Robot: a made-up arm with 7 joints.
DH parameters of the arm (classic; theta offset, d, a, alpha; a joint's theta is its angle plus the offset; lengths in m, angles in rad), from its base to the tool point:
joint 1: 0 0.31 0 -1.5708
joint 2: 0 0 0 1.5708
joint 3: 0 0.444 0.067 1.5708
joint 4: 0 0 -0.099 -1.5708
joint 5: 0 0.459 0 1.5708
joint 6: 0 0 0.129 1.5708
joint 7: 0 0 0 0
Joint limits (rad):
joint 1: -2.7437..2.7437
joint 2: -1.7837..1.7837
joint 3: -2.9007..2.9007
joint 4: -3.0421..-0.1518
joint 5: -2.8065..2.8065
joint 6: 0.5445..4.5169
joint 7: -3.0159..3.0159
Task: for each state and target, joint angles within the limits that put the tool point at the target. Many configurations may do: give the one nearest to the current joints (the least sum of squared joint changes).
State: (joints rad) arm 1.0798 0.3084 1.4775 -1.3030 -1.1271 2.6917 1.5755
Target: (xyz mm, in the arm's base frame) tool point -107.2 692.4 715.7
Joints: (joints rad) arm 0.7446 0.5556 1.1822 -1.6405 -1.2007 2.7574 1.5755
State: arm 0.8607 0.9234 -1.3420 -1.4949 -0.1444 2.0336 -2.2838
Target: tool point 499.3 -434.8 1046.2
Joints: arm 0.1369 0.5300 -1.5755 -1.0659 -0.1094 1.9885 -2.2838
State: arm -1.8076 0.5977 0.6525 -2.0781 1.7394 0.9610 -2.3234
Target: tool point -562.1 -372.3 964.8
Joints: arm -2.6113 0.1436 -0.0275 -1.2297 1.8548 1.1323 -2.3234
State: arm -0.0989 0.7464 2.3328 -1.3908 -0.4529 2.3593 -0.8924
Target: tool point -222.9 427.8 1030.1
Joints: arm 0.0260 0.3729 2.3254 -1.6162 -0.4626 2.2885 -0.8924
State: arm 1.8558 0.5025 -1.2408 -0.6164 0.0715 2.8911 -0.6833
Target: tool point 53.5 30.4 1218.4
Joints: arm 1.8201 0.0207 -1.2716 -0.4621 0.1676 3.5238 -0.6833
